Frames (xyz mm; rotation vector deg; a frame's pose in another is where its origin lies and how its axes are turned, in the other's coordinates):
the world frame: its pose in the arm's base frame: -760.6 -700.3 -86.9 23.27 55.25 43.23
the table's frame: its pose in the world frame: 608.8 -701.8 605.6 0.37 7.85 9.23
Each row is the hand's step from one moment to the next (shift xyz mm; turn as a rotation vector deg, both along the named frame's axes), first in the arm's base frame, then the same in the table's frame.
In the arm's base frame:
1: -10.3 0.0 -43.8 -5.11 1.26 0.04
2: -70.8 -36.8 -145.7 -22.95 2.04 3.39
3: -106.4 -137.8 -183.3 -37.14 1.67 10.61
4: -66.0 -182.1 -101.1 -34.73 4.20 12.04
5: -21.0 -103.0 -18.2 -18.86 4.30 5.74
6: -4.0 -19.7 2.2 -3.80 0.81 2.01
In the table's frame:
1: 22.1 -26.8 -28.5 0.18 2.91 -4.38
2: 37.4 -94.1 -131.7 -3.90 13.36 -18.67
3: -31.1 -161.8 -191.8 -10.44 24.37 -28.14
4: -105.7 -145.1 -124.6 -8.75 25.77 -25.07
5: -78.3 -61.2 -38.7 -2.65 14.55 -13.73
6: -18.1 -7.7 -4.9 -1.05 3.51 -2.40

